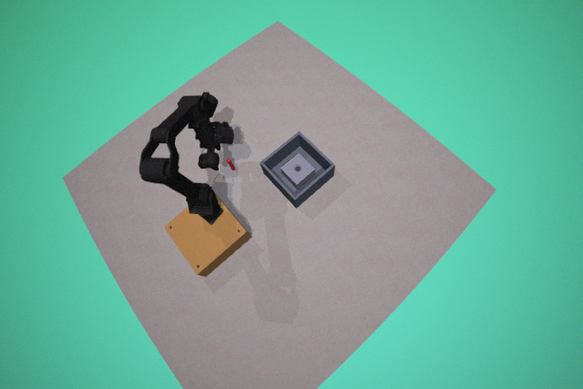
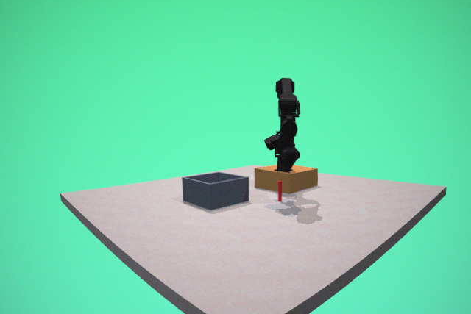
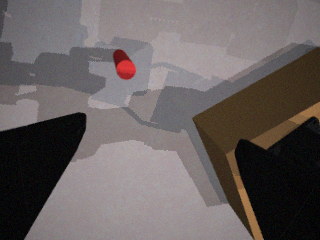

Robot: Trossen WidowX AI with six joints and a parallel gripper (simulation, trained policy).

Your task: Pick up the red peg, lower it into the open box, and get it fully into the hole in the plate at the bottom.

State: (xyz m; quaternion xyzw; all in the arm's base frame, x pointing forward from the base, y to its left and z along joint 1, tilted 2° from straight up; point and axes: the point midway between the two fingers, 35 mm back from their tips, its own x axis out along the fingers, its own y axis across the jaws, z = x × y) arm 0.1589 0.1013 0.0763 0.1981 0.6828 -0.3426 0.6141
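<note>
My gripper tip is 9 cm above the red peg and 3 cm short of it. Also, from my gripper tip: light grey plate (22 cm to the right, 17 cm ahead, 8 cm below); grey box (22 cm to the right, 17 cm ahead, 10 cm below).
</note>
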